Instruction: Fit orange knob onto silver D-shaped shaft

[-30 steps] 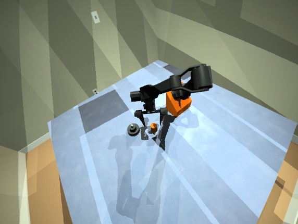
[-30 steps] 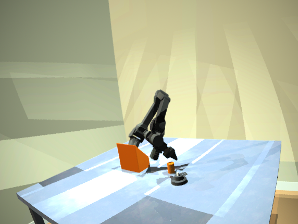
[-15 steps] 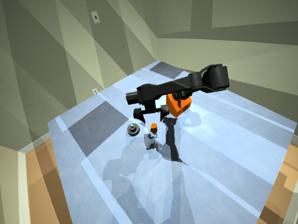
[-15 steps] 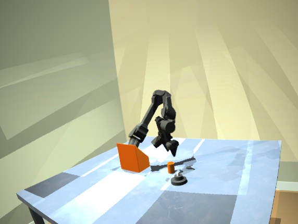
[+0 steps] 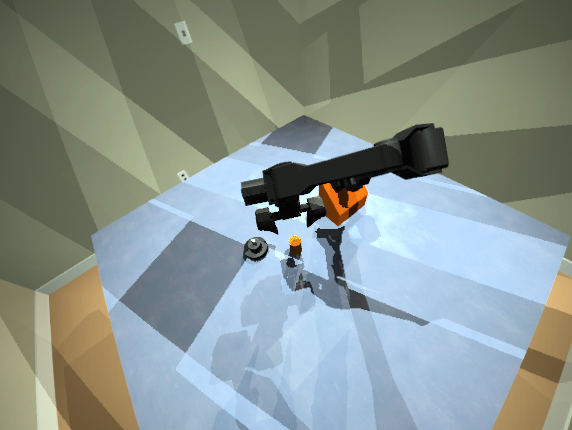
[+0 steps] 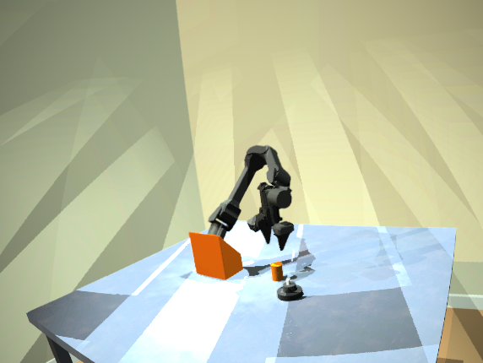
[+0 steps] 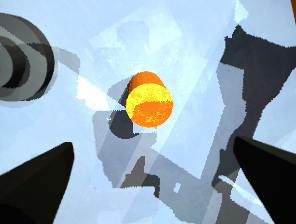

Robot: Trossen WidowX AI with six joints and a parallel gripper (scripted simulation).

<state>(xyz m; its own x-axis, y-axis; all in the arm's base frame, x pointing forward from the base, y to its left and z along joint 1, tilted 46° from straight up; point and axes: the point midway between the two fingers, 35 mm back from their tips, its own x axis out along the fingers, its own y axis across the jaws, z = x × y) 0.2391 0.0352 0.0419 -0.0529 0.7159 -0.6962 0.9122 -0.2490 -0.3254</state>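
The orange knob lies 80 mm below my gripper tip. Round my gripper tip: round pedestal (110 mm ahead, 90 mm to the right, 90 mm below).
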